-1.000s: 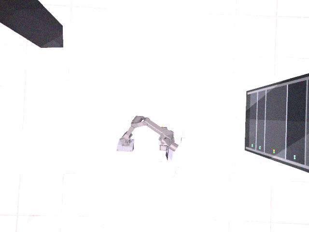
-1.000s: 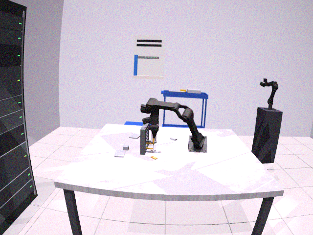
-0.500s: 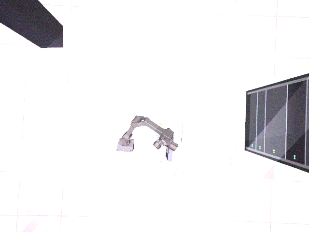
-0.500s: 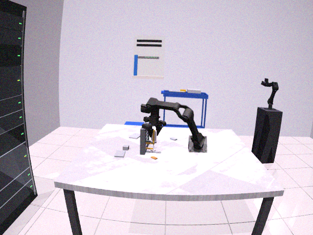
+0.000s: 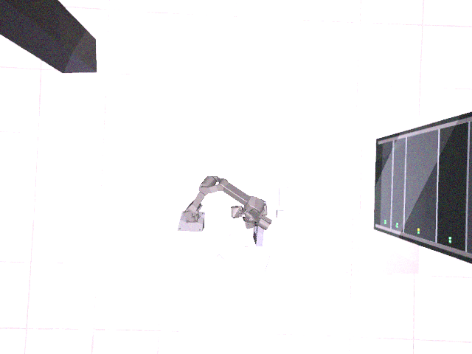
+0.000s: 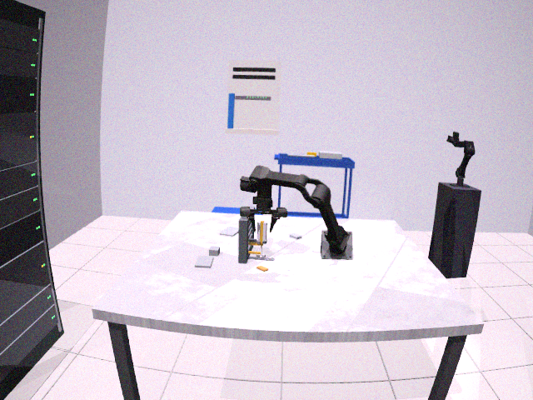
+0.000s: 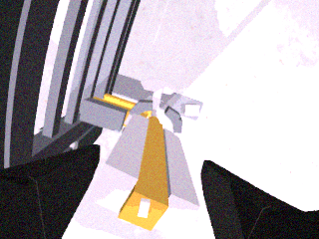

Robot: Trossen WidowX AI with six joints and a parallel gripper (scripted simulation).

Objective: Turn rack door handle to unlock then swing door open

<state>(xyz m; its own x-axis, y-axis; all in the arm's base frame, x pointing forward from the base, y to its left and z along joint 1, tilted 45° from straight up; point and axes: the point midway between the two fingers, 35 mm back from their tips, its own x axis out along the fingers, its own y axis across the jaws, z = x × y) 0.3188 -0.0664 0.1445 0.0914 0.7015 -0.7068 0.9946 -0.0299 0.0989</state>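
Right now the orange handle is 20 mm below my gripper tip and 10 mm to the right of it. The rest, counted from my gripper tip: orange piece: 120 mm below, 100 mm to the left.
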